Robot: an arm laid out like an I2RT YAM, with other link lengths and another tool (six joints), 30 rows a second.
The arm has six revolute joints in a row. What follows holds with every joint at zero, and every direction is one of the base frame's.
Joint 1 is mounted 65.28 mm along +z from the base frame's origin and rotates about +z.
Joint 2 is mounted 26.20 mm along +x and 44.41 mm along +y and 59.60 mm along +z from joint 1 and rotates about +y.
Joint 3 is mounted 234.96 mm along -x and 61.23 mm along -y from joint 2 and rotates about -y.
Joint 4 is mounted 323.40 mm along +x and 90.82 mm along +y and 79.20 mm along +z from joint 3 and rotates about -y.
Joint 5 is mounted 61.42 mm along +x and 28.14 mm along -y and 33.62 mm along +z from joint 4 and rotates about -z.
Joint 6 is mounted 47.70 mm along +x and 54.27 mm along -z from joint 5 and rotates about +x.
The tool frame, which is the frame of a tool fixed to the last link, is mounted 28.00 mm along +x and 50.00 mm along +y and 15.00 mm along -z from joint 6; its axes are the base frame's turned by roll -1.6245, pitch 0.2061 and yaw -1.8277 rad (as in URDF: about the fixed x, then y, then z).
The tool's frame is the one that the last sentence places.
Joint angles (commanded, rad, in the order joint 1, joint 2, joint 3, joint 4, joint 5, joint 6), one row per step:
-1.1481 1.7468 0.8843 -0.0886 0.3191 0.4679
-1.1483 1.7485 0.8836 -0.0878 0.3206 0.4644
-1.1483 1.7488 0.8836 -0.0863 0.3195 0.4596
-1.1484 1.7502 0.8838 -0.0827 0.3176 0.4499
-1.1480 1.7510 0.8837 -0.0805 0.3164 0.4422
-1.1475 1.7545 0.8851 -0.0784 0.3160 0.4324
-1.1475 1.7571 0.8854 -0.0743 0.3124 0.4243
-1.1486 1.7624 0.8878 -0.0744 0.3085 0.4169
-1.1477 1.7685 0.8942 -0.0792 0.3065 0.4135
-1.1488 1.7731 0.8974 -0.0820 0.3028 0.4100
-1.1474 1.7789 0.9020 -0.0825 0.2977 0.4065
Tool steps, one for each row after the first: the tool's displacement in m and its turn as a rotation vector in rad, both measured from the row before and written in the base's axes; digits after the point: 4 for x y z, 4 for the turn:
-0.0003 0.0003 -0.0010 0.0012 0.0040 0.0016
0.0001 0.0001 -0.0001 -0.0004 0.0017 0.0043
0.0002 0.0001 -0.0005 -0.0010 0.0037 0.0085
0.0002 0.0003 -0.0004 -0.0003 0.0035 0.0070
0.0003 0.0002 -0.0010 0.0007 0.0059 0.0083
0.0003 0.0002 -0.0008 0.0000 0.0017 0.0084
-0.0001 0.0000 -0.0014 0.0044 0.0030 0.0069
0.0008 -0.0004 -0.0006 0.0049 0.0025 0.0047
-0.0001 -0.0002 -0.0009 0.0052 0.0012 0.0038
0.0012 -0.0001 -0.0007 0.0034 -0.0009 0.0071

